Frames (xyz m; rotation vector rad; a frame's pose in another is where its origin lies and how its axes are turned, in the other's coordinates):
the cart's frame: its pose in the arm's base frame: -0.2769 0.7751 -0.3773 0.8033 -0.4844 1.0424
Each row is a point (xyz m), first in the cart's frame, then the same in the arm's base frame.
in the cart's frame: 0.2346 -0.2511 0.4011
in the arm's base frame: 0.0574 0.5291 -0.0507
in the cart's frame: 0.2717 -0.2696 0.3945
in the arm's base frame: 0.0903 0.5504 -0.0355
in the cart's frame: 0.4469 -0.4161 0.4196
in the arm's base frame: 0.2994 0.5913 0.0505
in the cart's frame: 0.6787 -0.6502 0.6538
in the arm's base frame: 0.6149 0.4781 0.2764
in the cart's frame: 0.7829 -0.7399 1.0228
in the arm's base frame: 0.7464 0.2262 0.5489
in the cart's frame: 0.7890 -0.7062 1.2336
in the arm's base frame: 0.7218 0.0745 0.6973
